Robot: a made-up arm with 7 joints. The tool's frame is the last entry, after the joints. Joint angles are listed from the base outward.
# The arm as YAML. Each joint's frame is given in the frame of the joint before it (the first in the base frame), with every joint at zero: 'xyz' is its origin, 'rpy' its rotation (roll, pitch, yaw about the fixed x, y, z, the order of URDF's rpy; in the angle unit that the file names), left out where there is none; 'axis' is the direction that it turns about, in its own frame. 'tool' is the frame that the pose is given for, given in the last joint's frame.
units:
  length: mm
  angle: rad
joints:
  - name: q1
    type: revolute
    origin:
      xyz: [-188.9, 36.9, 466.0]
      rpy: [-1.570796, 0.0, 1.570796]
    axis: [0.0, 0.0, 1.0]
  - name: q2
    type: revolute
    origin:
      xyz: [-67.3, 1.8, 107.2]
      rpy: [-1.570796, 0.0, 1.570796]
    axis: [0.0, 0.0, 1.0]
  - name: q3
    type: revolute
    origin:
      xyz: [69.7, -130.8, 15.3]
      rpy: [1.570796, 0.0, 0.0]
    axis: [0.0, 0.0, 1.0]
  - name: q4
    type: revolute
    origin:
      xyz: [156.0, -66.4, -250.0]
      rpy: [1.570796, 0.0, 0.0]
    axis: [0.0, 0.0, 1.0]
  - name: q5
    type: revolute
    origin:
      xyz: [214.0, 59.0, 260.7]
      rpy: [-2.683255, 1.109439, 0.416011]
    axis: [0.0, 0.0, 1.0]
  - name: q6
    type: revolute
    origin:
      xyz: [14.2, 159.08, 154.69]
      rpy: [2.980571, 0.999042, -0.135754]
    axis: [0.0, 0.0, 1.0]
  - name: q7
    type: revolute
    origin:
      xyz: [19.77, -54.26, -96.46]
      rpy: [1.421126, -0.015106, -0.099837]
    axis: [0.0, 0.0, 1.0]
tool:
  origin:
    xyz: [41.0, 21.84, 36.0]
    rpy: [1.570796, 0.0, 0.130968]
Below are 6 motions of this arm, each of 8 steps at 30 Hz.
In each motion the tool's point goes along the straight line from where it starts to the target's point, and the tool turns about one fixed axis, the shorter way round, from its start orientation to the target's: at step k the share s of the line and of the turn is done. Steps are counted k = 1, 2, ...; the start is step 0. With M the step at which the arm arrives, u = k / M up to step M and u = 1 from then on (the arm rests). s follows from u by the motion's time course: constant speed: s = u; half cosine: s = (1 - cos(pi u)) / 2; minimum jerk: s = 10 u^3 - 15 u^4 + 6 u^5.
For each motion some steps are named. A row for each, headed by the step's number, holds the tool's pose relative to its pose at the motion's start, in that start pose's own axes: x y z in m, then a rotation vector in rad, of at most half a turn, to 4 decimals.
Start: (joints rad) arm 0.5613 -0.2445 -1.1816 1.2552 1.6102 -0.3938 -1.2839
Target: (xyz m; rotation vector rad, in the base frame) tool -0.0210 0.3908 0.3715 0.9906 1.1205 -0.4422
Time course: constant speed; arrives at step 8
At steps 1, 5, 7, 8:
1: 0.0100 -0.0126 0.0022 -0.0180 -0.0224 -0.0386
5: 0.0500 -0.0628 0.0111 -0.0901 -0.1119 -0.1931
7: 0.0700 -0.0880 0.0156 -0.1261 -0.1566 -0.2703
8: 0.0800 -0.1006 0.0178 -0.1442 -0.1790 -0.3089

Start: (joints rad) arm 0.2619 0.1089 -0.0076 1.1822 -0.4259 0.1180 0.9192
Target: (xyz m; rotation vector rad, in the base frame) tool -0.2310 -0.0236 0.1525 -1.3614 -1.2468 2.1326
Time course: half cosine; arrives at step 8
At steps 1, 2, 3, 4, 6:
1: -0.0003 -0.0015 -0.0007 -0.0008 -0.0029 -0.0010
2: -0.0012 -0.0058 -0.0026 -0.0031 -0.0111 -0.0039
3: -0.0025 -0.0123 -0.0055 -0.0065 -0.0234 -0.0082
4: -0.0040 -0.0200 -0.0089 -0.0105 -0.0379 -0.0132
6: -0.0069 -0.0341 -0.0152 -0.0180 -0.0646 -0.0226

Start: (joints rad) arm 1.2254 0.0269 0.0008 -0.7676 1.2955 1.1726 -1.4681
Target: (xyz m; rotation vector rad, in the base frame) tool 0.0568 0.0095 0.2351 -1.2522 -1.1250 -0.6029
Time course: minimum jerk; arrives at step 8
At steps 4, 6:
4: 0.0406 0.0243 -0.0048 0.0633 0.0867 -0.0624
6: 0.0727 0.0436 -0.0087 0.1135 0.1554 -0.1119

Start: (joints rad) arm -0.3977 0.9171 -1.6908 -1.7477 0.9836 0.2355 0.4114
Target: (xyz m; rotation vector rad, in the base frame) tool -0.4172 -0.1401 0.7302 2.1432 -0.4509 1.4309
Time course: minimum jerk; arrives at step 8
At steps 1, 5, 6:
1: 0.0005 -0.0010 -0.0007 -0.0002 0.0055 -0.0050
5: 0.0241 -0.0444 -0.0338 -0.0090 0.2497 -0.2239
6: 0.0299 -0.0549 -0.0418 -0.0112 0.3088 -0.2769

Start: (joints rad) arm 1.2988 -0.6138 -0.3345 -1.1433 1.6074 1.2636 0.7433
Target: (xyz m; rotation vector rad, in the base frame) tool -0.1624 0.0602 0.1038 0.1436 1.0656 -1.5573
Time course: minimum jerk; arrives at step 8
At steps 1, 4, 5, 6, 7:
1: -0.0014 0.0000 -0.0002 -0.0014 0.0069 0.0020
4: -0.0431 -0.0005 -0.0074 -0.0447 0.2154 0.0609
5: -0.0625 -0.0008 -0.0108 -0.0648 0.3123 0.0882
6: -0.0774 -0.0010 -0.0133 -0.0801 0.3863 0.1091
7: -0.0849 -0.0011 -0.0146 -0.0879 0.4240 0.1198

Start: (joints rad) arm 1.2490 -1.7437 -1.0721 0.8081 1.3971 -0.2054 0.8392
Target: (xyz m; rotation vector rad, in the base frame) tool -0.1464 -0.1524 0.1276 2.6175 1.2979 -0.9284
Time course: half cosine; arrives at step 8
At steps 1, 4, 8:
1: -0.0031 -0.0007 0.0006 -0.0015 -0.0096 0.0088
4: -0.0410 -0.0091 0.0078 -0.0193 -0.1255 0.1162
8: -0.0820 -0.0182 0.0155 -0.0387 -0.2511 0.2324

